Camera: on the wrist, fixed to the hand. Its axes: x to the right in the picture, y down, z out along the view.
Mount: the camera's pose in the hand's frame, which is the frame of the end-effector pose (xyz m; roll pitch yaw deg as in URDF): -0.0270 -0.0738 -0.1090 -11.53 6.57 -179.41
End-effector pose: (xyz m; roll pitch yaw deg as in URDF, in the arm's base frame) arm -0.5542 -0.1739 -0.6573 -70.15 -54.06 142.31
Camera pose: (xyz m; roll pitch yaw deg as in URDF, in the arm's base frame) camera -0.4429 -0.0987 -0.6601 67.76 55.23 -26.46
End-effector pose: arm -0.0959 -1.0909 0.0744 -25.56 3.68 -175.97
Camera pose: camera -0.0727 -0.9754 0.0098 13.95 2.00 7.39
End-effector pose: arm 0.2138 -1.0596 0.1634 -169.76 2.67 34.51
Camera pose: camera 0.1660 -1.0278 0.2849 158.13 -9.24 -144.89
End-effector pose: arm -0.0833 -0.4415 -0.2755 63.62 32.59 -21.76
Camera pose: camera -0.1377 -0.3500 -0.3575 -71.89 -28.98 151.81
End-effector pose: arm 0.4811 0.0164 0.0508 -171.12 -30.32 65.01
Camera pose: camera 0.3950 -0.0355 0.1400 159.77 23.74 -114.52
